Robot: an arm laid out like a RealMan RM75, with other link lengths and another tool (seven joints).
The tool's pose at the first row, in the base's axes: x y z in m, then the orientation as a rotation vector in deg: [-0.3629 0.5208 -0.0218 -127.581 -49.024 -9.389]
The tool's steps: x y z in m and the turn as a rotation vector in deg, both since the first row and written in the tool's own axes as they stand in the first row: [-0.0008 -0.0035 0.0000 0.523 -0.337 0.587]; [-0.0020 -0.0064 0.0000 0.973 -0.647 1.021]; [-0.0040 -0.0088 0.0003 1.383 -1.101 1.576]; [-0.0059 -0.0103 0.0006 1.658 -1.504 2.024]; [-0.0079 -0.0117 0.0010 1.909 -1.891 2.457]
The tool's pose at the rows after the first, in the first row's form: [-0.3657 0.5222 -0.0200 -127.410 -48.495 -8.500]; [-0.3684 0.5230 -0.0187 -127.237 -48.130 -7.749]; [-0.3715 0.5234 -0.0182 -127.180 -47.708 -6.801]; [-0.3739 0.5233 -0.0182 -127.191 -47.392 -6.023]; [-0.3764 0.5233 -0.0184 -127.212 -47.085 -5.280]
